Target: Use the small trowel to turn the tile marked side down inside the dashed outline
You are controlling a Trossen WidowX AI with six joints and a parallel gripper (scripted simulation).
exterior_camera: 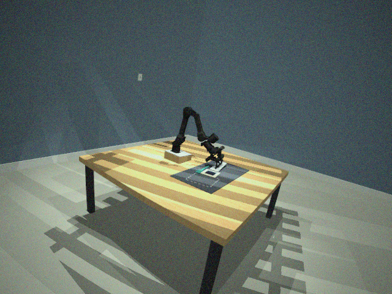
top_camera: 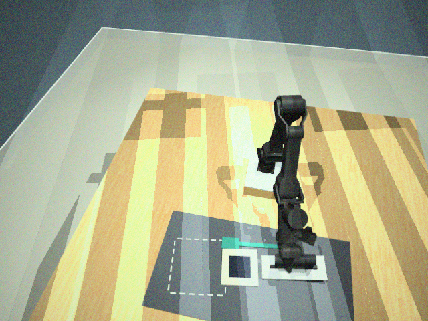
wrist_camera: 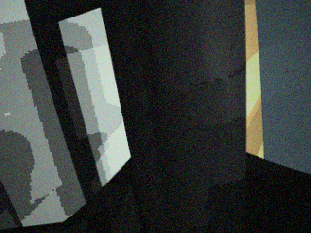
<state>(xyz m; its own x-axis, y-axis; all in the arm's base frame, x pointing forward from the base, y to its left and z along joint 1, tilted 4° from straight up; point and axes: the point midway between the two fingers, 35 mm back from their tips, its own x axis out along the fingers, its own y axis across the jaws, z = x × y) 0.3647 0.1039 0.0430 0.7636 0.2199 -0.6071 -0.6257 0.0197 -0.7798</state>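
The mat is 1 cm ahead of my gripper tip, 11 cm to the right of it and 8 cm below it. From my gripper tip the other things lie so: tile 15 cm to the right, 6 cm below; then teal trowel 8 cm behind, 14 cm to the right, 6 cm below.
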